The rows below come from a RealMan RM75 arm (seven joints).
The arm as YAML. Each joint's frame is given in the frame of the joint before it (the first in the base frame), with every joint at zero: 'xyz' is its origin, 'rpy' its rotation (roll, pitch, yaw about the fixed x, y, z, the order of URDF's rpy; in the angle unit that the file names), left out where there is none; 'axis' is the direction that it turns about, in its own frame. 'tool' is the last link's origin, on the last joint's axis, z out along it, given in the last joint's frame.
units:
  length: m
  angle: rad
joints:
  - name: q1
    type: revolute
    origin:
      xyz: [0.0, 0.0, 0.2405]
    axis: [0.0, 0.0, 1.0]
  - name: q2
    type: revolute
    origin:
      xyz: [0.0, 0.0, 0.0]
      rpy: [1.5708, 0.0, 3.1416]
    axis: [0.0, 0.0, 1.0]
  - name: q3
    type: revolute
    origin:
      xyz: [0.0, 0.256, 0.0]
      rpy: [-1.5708, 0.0, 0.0]
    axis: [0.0, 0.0, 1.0]
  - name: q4
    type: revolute
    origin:
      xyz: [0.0, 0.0, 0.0]
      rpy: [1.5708, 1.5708, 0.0]
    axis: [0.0, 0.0, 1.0]
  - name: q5
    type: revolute
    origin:
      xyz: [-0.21, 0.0, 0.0]
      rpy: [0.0, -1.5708, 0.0]
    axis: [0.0, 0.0, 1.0]
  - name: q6
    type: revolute
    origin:
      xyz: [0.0, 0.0, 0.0]
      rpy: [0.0, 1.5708, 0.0]
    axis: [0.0, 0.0, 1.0]
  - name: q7
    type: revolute
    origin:
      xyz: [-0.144, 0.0, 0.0]
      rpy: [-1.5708, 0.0, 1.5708]
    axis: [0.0, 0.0, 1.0]
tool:
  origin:
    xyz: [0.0, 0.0, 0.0]
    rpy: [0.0, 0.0, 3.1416]
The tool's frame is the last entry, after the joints.
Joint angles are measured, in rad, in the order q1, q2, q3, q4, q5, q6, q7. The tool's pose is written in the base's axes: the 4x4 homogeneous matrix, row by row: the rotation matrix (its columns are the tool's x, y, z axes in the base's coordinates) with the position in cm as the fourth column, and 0 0 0 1 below. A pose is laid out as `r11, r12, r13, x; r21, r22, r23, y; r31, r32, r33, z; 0, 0, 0, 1`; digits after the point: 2 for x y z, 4 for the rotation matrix.
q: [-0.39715, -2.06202, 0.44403, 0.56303, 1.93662, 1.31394, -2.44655]
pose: -0.4137, 0.8893, 0.1950, -34.99; 0.6672, 0.1504, 0.7295, 31.58; 0.6195, 0.4319, -0.6556, 3.08; 0, 0, 0, 1
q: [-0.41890, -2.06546, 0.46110, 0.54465, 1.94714, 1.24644, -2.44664]
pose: -0.4107, 0.8986, 0.1545, -35.06; 0.6597, 0.1759, 0.7307, 32.42; 0.6294, 0.4020, -0.6650, 2.37; 0, 0, 0, 1
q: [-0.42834, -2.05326, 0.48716, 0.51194, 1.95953, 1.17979, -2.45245]
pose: -0.4139, 0.9050, 0.0982, -35.80; 0.6526, 0.2198, 0.7251, 32.73; 0.6347, 0.3642, -0.6816, 1.92; 0, 0, 0, 1
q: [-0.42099, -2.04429, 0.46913, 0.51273, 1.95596, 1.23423, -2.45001]
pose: -0.4169, 0.8987, 0.1358, -35.62; 0.6635, 0.1988, 0.7212, 32.32; 0.6212, 0.3908, -0.6792, 2.43; 0, 0, 0, 1
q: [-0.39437, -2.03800, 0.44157, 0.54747, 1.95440, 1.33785, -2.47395]
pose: -0.4292, 0.8818, 0.1954, -35.38; 0.6787, 0.1721, 0.7139, 31.24; 0.5959, 0.4391, -0.6724, 3.58; 0, 0, 0, 1
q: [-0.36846, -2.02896, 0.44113, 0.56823, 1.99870, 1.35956, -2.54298]
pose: -0.4716, 0.8660, 0.1662, -36.31; 0.6804, 0.2375, 0.6933, 30.10; 0.5609, 0.4400, -0.7012, 3.97; 0, 0, 0, 1
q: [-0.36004, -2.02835, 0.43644, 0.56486, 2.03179, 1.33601, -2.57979]
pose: -0.5071, 0.8527, 0.1253, -37.12; 0.6641, 0.2939, 0.6875, 29.63; 0.5494, 0.4318, -0.7153, 3.74; 0, 0, 0, 1
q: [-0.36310, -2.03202, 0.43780, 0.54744, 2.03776, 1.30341, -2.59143]
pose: -0.5296, 0.8419, 0.1036, -37.42; 0.6485, 0.3231, 0.6892, 29.67; 0.5468, 0.4322, -0.7171, 3.22; 0, 0, 0, 1
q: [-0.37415, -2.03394, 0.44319, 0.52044, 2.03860, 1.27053, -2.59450]
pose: -0.5440, 0.8341, 0.0911, -37.47; 0.6405, 0.3427, 0.6873, 29.93; 0.5421, 0.4323, -0.7206, 2.54; 0, 0, 0, 1
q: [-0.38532, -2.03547, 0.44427, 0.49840, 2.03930, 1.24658, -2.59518]
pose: -0.5539, 0.8283, 0.0844, -37.42; 0.6351, 0.3548, 0.6861, 30.20; 0.5384, 0.4336, -0.7226, 2.01; 0, 0, 0, 1
